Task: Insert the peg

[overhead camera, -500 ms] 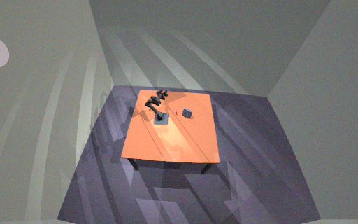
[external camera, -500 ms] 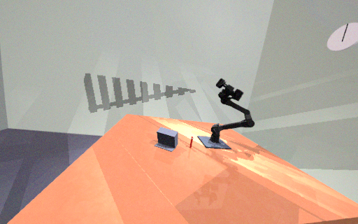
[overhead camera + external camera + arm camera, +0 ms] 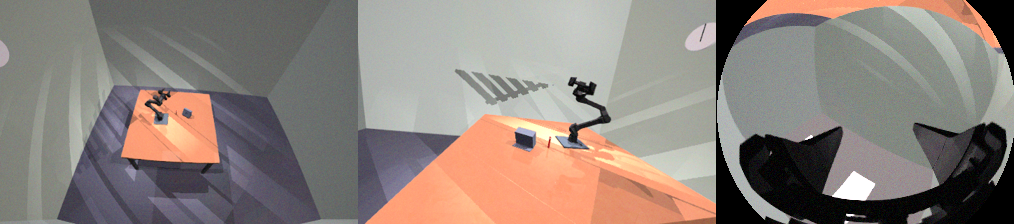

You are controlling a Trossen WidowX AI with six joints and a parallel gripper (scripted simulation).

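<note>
The red peg is 44 cm below my gripper tip, 14 cm ahead of it and 4 cm to the right of it. From my gripper tip the other things lie so: panel: 44 cm below, 31 cm ahead, 7 cm to the right.
</note>
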